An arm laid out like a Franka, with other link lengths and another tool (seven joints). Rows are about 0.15 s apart.
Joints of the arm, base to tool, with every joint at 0 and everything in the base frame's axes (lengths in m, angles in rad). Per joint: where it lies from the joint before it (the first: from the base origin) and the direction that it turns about. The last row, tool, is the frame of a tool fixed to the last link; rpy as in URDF.
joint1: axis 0 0 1 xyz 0 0 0.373
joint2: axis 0 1 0 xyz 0 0 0
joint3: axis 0 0 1 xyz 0 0 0.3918
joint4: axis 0 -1 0 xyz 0.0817 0 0
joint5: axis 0 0 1 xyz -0.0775 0 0.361
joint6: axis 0 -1 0 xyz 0 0 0
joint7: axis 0 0 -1 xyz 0.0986 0 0
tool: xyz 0.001 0.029 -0.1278 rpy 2.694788 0 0.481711
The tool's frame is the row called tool.
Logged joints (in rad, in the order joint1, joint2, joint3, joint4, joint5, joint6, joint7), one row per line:
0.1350 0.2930 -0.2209 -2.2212 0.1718 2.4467 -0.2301
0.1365 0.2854 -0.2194 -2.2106 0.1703 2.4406 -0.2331
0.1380 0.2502 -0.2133 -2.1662 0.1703 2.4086 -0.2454
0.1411 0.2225 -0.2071 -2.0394 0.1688 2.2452 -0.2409
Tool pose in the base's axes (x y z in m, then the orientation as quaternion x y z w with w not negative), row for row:
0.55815 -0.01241 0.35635 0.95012 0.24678 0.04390 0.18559
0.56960 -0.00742 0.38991 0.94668 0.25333 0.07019 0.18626
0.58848 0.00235 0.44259 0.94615 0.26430 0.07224 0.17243
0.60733 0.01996 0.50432 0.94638 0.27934 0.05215 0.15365
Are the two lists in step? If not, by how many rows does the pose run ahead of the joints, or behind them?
The pose runs 1 row ahead of the joints: the pose in row i belongs to the joints in row i + 1.
